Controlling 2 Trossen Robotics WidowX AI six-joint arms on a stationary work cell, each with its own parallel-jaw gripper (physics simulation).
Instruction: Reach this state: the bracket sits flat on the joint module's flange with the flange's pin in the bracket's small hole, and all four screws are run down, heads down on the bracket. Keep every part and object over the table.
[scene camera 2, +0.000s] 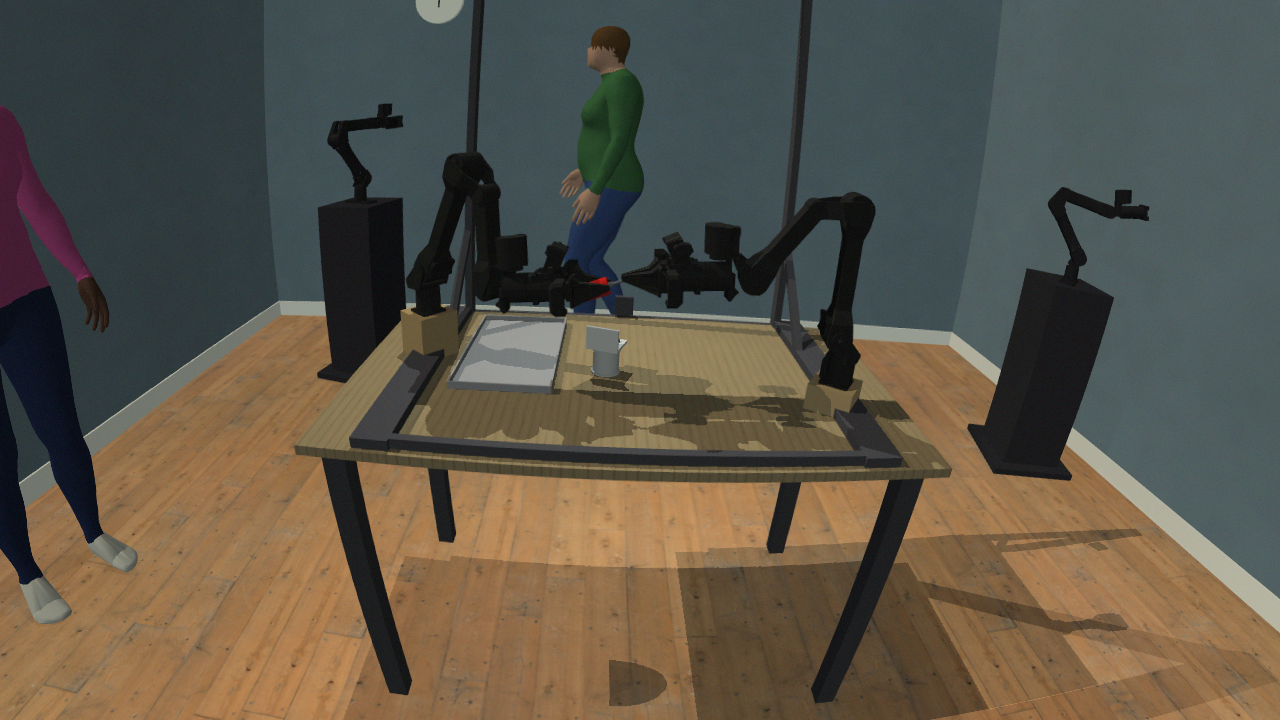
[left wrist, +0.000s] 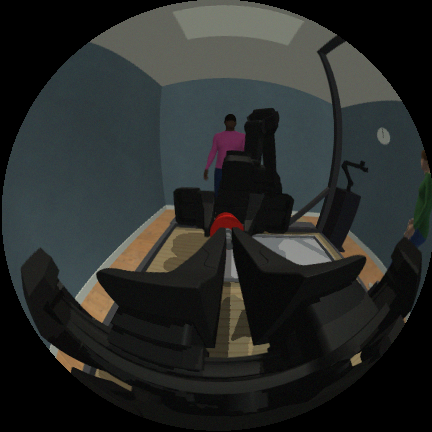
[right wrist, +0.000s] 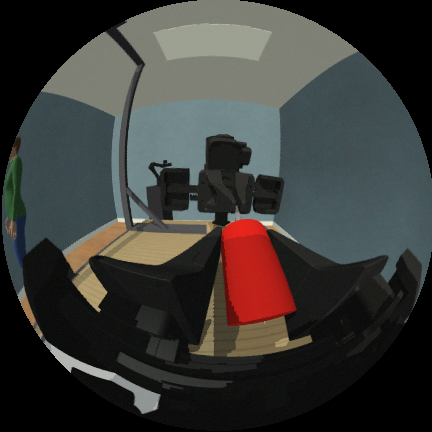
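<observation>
A screwdriver with a red handle is held roughly level, high above the table. My left gripper is shut on its thin shaft, which points toward the left arm. My right gripper is shut on the handle, with a finger on each side. Below them the joint module, a light grey cylinder, stands upright on the table. The pale bracket is at its top, with one plate standing up. Its seating, pin, holes and any screws are too small to tell.
A shallow grey tray lies left of the joint module on the wooden table. A dark frame bar runs along the front edge. A small dark box shows at the back edge. Frame posts rise behind the table.
</observation>
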